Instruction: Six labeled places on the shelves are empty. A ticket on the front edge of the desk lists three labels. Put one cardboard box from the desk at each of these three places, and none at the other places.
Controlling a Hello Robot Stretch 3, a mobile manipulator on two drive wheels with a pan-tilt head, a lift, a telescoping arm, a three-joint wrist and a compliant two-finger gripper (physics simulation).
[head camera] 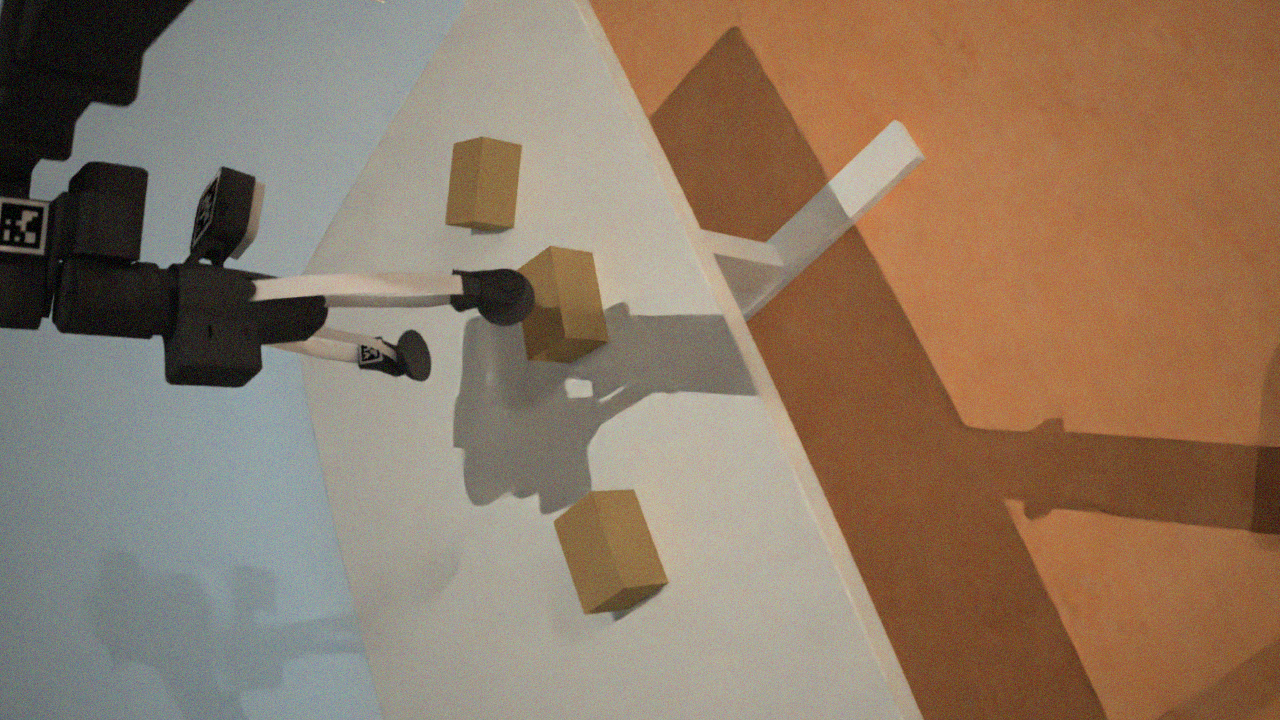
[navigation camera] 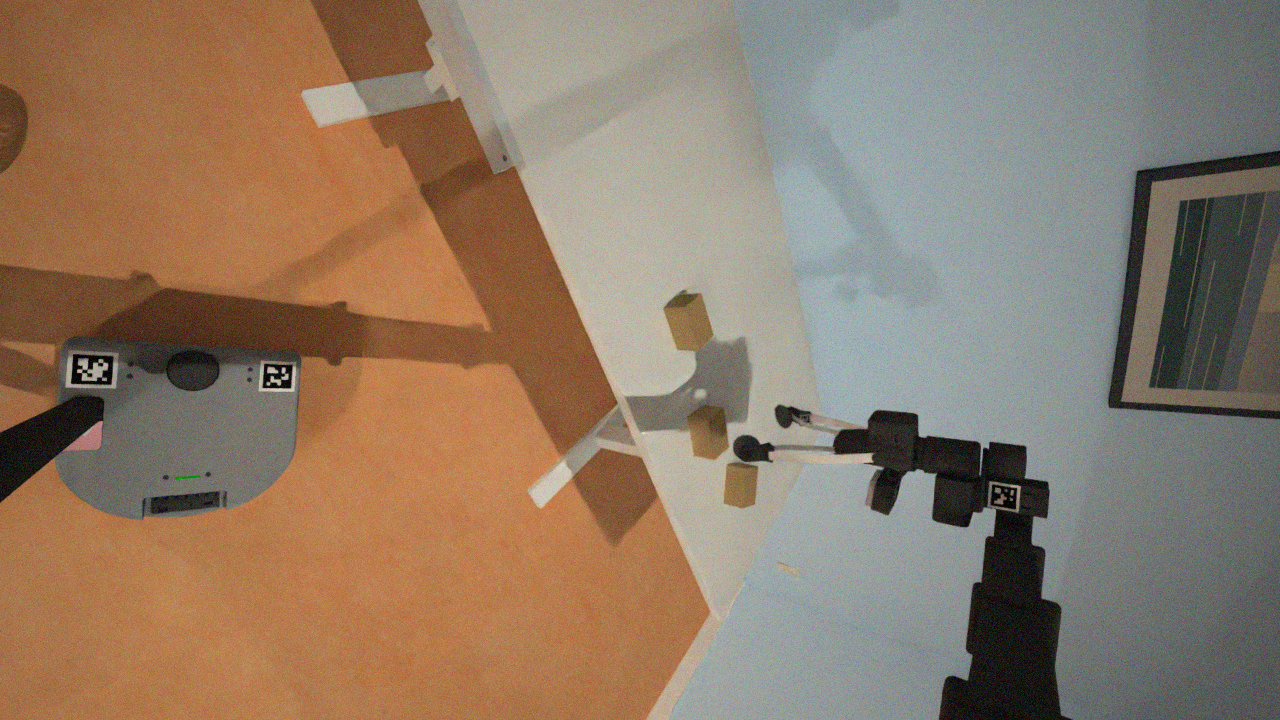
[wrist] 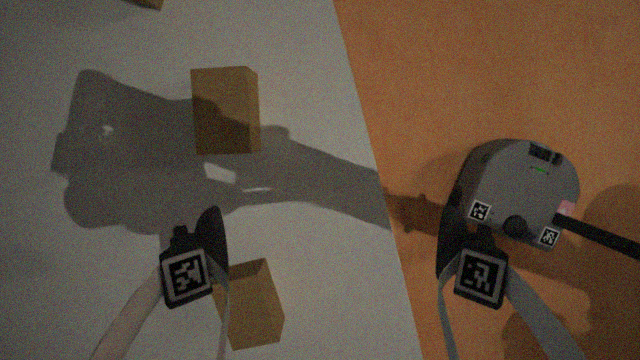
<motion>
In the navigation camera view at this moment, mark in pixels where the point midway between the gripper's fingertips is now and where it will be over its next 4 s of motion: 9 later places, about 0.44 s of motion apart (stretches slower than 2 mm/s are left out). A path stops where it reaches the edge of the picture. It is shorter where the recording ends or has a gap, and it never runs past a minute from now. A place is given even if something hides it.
My gripper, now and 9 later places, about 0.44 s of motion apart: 755, 429; 755, 419; 757, 393; 758, 371; 759, 364; 760, 314; 759, 251; 758, 245; 743, 260; 721, 289
</motion>
